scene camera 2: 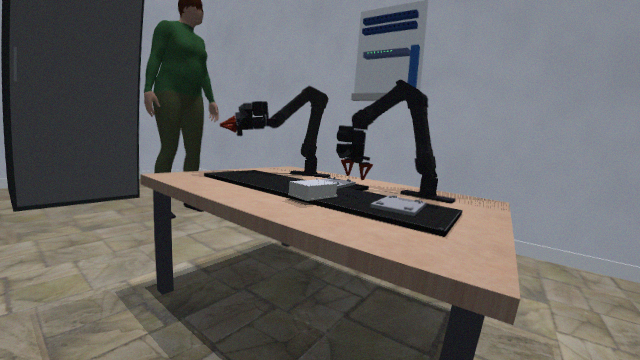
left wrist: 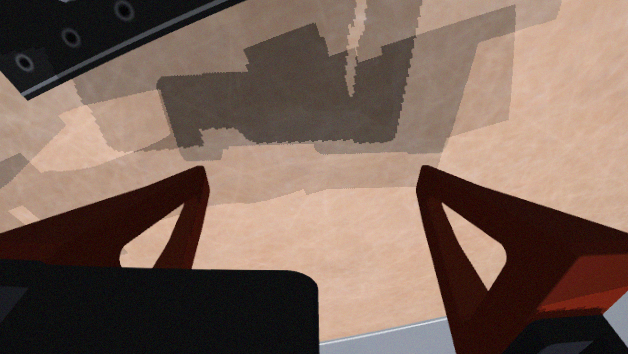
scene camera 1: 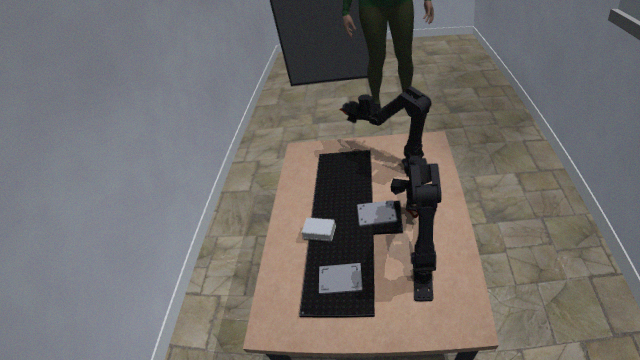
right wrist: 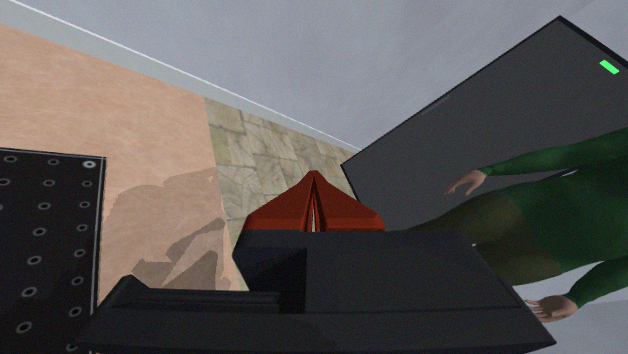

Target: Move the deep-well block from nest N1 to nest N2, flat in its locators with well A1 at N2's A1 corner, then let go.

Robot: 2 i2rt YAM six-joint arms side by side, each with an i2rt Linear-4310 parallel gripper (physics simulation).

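Pixels of known places: left gripper, fingertip midpoint: (scene camera 2: 355, 177) (left wrist: 312, 177); right gripper, fingertip midpoint: (scene camera 2: 219, 125) (scene camera 1: 340, 109) (right wrist: 313, 177); left arm's base at its link origin: (scene camera 2: 427, 197) (scene camera 1: 422, 277); right arm's base at its link origin: (scene camera 2: 310, 175).
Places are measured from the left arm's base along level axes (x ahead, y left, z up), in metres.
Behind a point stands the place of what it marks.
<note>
The white deep-well block (scene camera 1: 318, 227) @[x 0.427, y -0.210, z 0.055 m] (scene camera 2: 313, 190) @[x 0.476, y -0.181, z 0.041 m] stands upright at the left edge of the black board in scene camera 1. What lies under it is hidden. One grey nest plate (scene camera 1: 340, 280) @[x 0.313, y 0.026, z 0.025 m] (scene camera 2: 397, 204) @[x 0.347, y 0.018, z 0.025 m] with corner locators lies at the board's near end; another grey plate (scene camera 1: 375, 215) @[x 0.192, y -0.298, z 0.025 m] (scene camera 2: 345, 183) @[x 0.180, y -0.266, z 0.025 m] lies by the board's side extension. I cannot tell which is N1 or N2. My left gripper (scene camera 1: 412, 213) @[x 0.009, y -0.327, z 0.027 m] (scene camera 2: 356, 177) @[x 0.009, y -0.327, z 0.027 m] (left wrist: 312, 177) @[x 0.009, y -0.327, z 0.027 m] is open and empty above the table, beside the second plate. My right gripper (scene camera 1: 343, 110) @[x 0.373, y -0.856, z 0.217 m] (scene camera 2: 221, 124) @[x 0.373, y -0.856, z 0.217 m] (right wrist: 313, 177) @[x 0.373, y -0.856, z 0.217 m] is shut and empty, raised far from the block.
The black perforated board (scene camera 1: 342, 185) @[x 0.357, y -0.500, z 0.013 m] (scene camera 2: 430, 218) @[x 0.369, y 0.119, z 0.013 m] (right wrist: 50, 232) @[x 0.414, y -0.719, z 0.013 m] lies along the wooden table (scene camera 1: 280, 320) @[x 0.525, y 0.197, z 0.000 m] (scene camera 2: 240, 220) @[x 0.677, y -0.239, z -0.026 m]. Beyond the table's far end stand a person (scene camera 1: 387, 45) (scene camera 2: 179, 65) (right wrist: 575, 190) in green and a dark cabinet (scene camera 1: 320, 45) (scene camera 2: 75, 100) (right wrist: 450, 120).
</note>
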